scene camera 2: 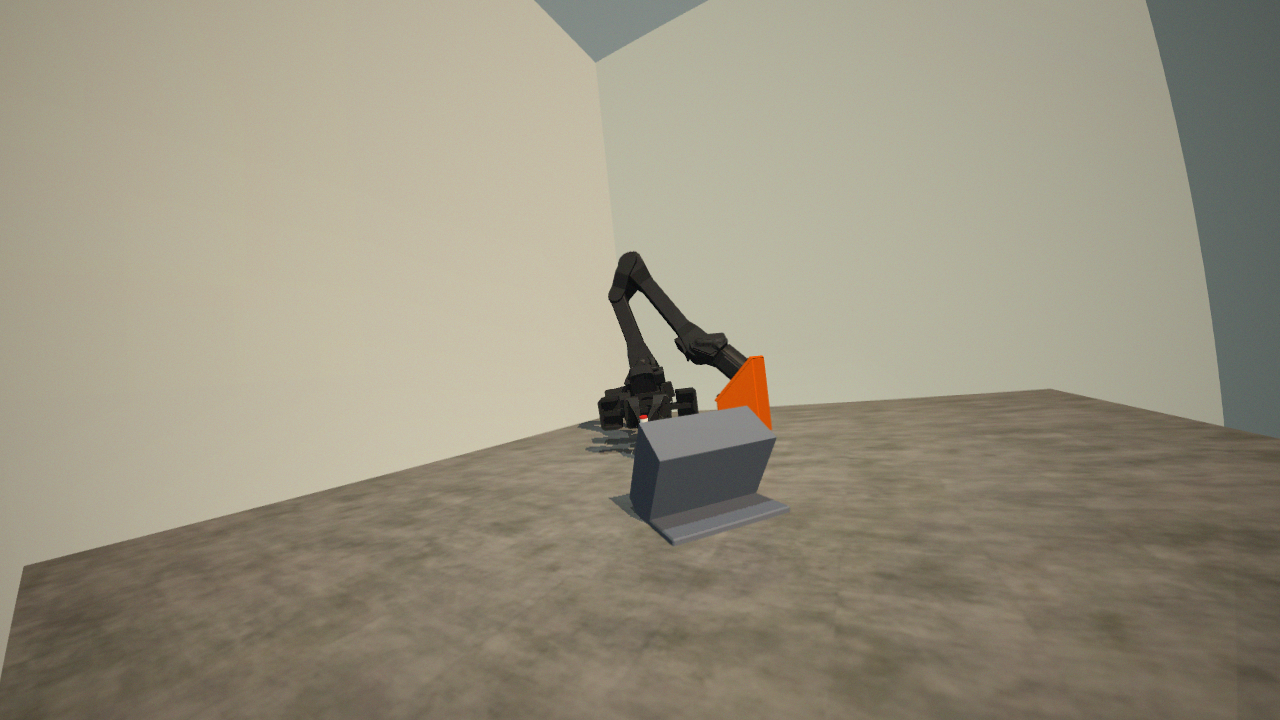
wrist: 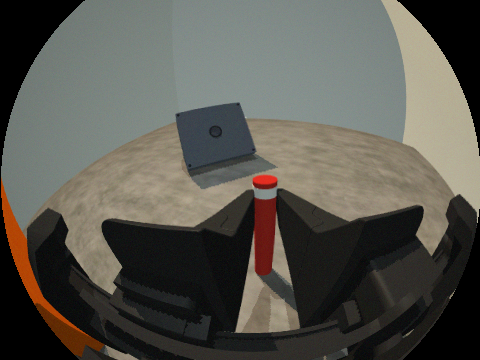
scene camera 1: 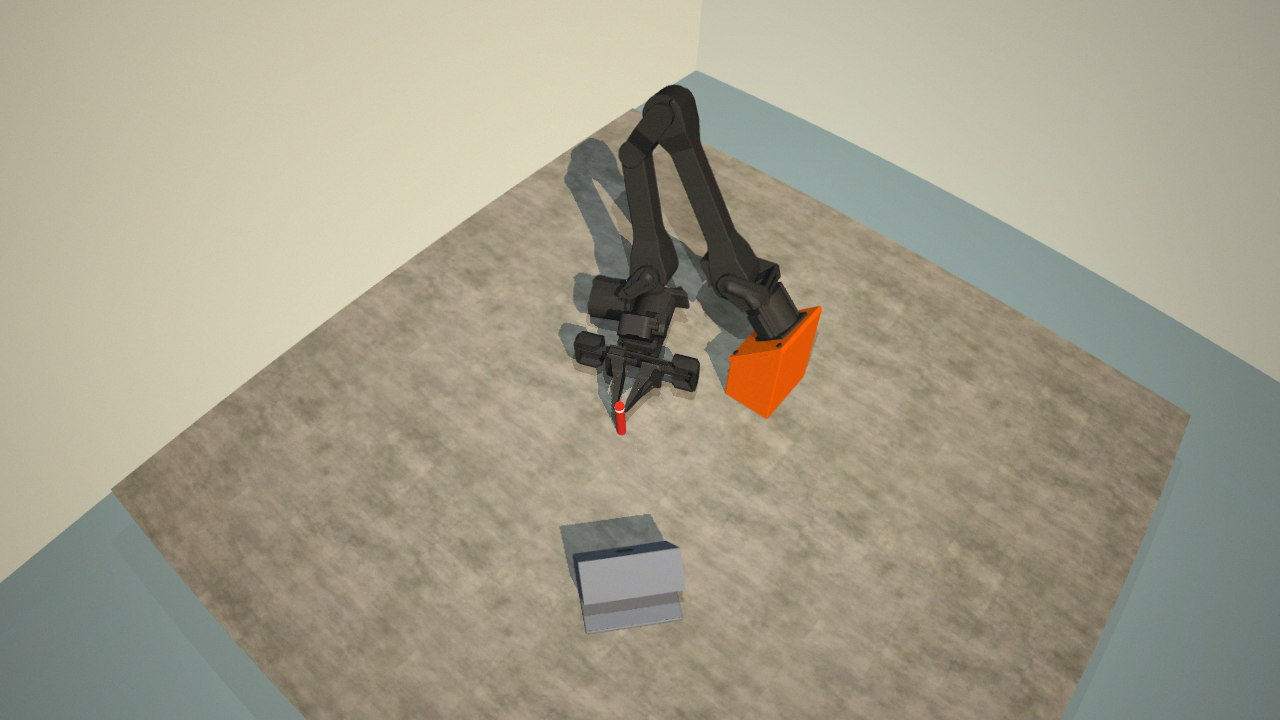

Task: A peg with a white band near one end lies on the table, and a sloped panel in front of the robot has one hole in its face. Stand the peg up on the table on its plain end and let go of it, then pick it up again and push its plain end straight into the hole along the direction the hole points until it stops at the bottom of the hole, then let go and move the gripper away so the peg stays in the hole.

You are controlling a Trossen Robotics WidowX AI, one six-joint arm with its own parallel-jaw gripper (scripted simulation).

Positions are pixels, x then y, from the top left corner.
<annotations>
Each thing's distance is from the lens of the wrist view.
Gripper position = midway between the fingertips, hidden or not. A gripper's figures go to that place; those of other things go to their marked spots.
gripper [wrist: 265,196]: 0.10 m
red peg [wrist: 265,187]: 0.09 m
grey sloped panel [wrist: 200,149]: 0.29 m
The marked spots on the red peg and the grey sloped panel are 0.22 m apart.
</annotations>
